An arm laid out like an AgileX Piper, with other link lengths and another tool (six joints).
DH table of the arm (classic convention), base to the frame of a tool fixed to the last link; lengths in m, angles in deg. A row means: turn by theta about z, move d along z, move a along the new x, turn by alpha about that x. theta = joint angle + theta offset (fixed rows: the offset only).
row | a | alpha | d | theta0
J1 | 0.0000 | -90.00 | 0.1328 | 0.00
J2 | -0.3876 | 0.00 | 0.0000 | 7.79
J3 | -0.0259 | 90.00 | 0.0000 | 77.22
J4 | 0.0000 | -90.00 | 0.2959 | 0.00
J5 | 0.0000 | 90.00 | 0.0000 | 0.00
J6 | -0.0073 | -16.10 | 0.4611 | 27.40
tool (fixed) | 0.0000 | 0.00 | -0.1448 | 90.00
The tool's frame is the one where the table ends.
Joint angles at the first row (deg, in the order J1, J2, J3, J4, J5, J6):
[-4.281, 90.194, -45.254, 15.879, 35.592, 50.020]
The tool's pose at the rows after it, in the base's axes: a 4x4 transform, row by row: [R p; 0 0 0 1], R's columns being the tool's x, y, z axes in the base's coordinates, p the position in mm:
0.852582 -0.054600 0.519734 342.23; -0.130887 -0.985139 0.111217 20.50; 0.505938 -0.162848 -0.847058 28.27; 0 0 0 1
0.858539 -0.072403 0.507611 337.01; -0.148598 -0.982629 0.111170 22.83; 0.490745 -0.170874 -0.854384 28.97; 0 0 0 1
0.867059 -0.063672 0.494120 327.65; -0.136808 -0.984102 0.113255 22.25; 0.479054 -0.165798 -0.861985 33.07; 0 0 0 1
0.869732 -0.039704 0.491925 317.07; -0.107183 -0.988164 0.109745 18.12; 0.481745 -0.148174 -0.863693 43.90; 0 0 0 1
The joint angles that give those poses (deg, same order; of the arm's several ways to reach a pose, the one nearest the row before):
[-4.282, 90.193, -45.315, 15.879, 36.404, 51.024]
[-4.280, 90.001, -45.316, 15.878, 37.416, 52.168]
[-4.282, 88.958, -45.192, 15.039, 39.153, 52.418]
[-4.281, 86.555, -45.076, 13.299, 41.379, 52.530]

